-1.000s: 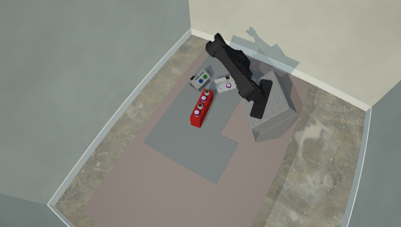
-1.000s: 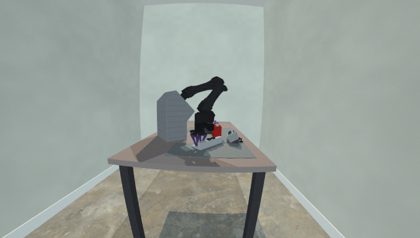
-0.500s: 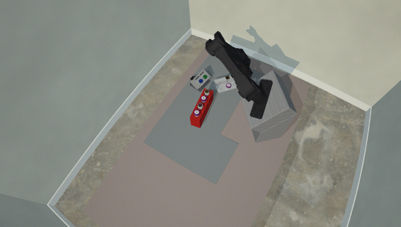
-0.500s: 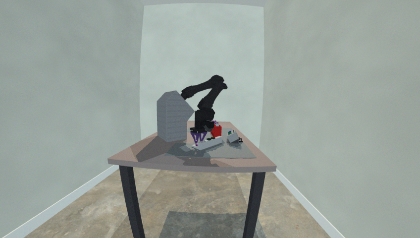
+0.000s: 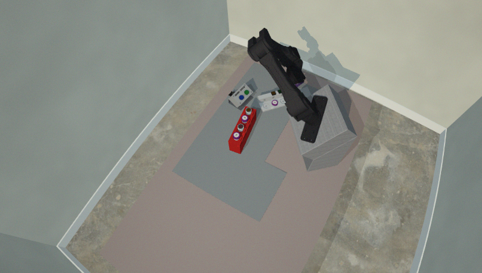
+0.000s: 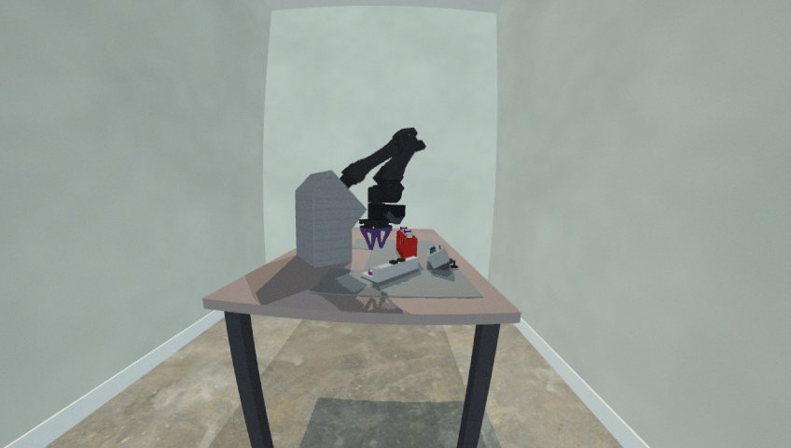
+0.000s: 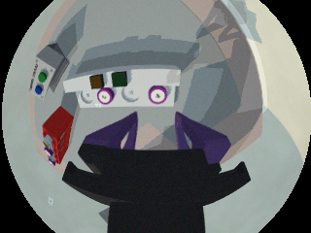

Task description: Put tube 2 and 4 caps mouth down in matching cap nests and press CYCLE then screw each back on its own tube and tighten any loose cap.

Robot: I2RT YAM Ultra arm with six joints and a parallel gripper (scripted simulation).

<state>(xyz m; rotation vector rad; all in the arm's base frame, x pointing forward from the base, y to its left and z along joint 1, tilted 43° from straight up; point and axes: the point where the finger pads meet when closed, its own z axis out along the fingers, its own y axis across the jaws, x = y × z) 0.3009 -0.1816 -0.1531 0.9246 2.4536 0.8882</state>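
Now: hand 21 cm to the right of the blue cycle key, 19 cm short of it and 4 cm above it. From my hand the other things lie so: green ready key: 19 cm ahead, 16 cm to the left, 4 cm below; then key desk: 21 cm ahead, 19 cm to the left, 5 cm below.
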